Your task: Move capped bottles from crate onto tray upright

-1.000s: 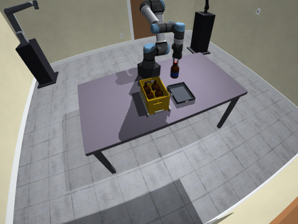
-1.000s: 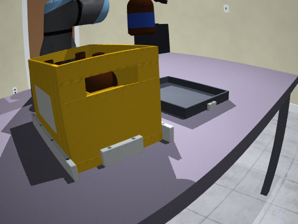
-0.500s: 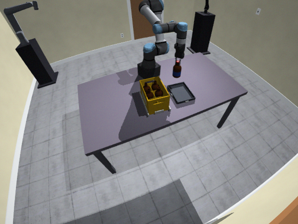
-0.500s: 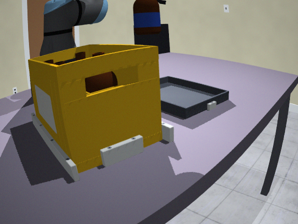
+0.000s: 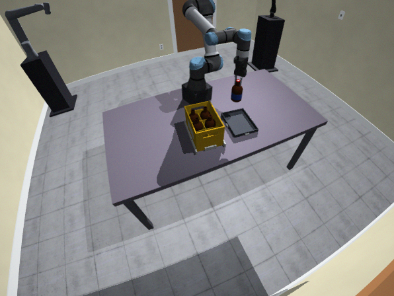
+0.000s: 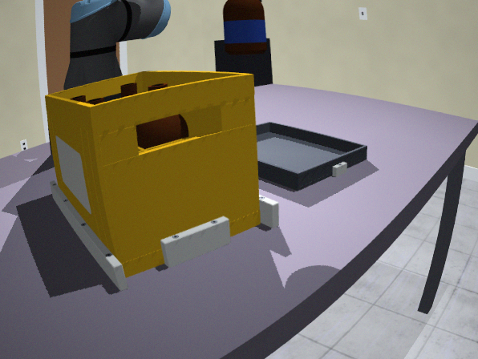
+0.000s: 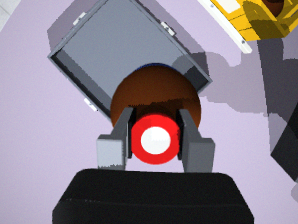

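The dark tray lies 31 cm below my hand, 5 cm ahead of it and 2 cm to the left of it. Also, from my hand: yellow crate: 27 cm to the right, 24 cm below, 7 cm ahead.
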